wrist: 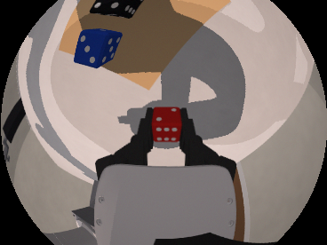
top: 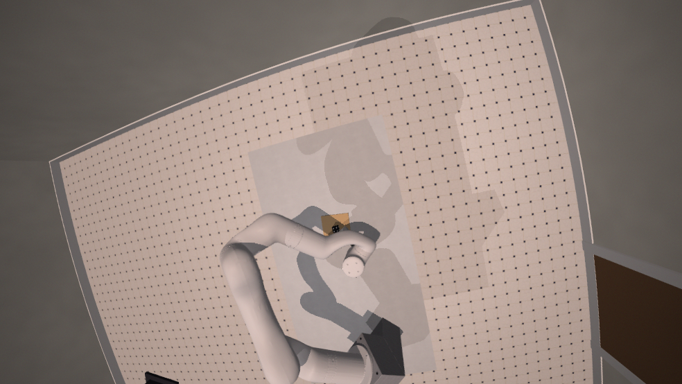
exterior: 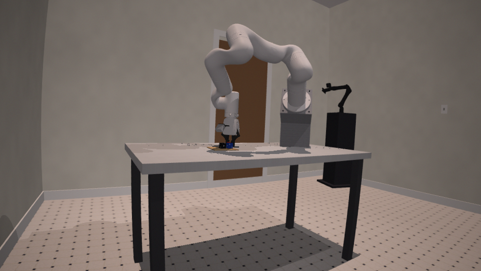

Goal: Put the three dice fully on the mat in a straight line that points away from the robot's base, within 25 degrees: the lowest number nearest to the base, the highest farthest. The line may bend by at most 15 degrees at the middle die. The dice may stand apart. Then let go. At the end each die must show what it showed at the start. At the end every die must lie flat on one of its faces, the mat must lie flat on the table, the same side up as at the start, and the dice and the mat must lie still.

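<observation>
My gripper is now 10 mm above the red die. Also, from my hand: black die (120 mm to the left, 70 mm ahead); blue die (110 mm to the left, 20 mm ahead); tan mat (120 mm to the left, 70 mm ahead, 20 mm below).
</observation>
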